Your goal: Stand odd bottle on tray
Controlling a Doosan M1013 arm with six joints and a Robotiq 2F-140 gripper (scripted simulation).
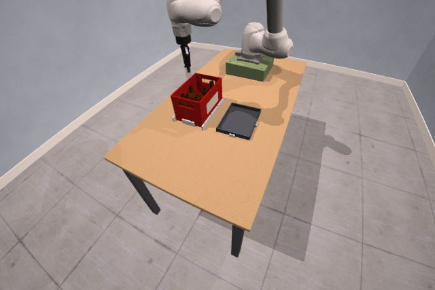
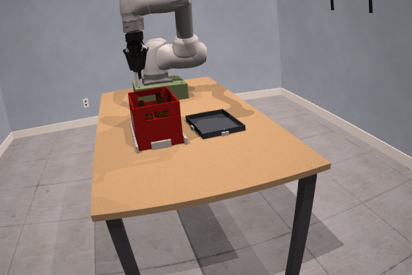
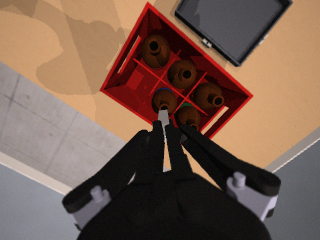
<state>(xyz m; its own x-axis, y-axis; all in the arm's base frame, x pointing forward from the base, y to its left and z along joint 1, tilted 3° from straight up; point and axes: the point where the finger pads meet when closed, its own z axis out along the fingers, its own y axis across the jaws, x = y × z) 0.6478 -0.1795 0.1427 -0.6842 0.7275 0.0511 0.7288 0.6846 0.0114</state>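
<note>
My gripper is now 50 mm to the right of the red crate and 180 mm above it. Round my hand: dark grey tray (10 mm ahead, 310 mm to the left, 250 mm below); then glass bottle (90 mm ahead, 170 mm below).
</note>
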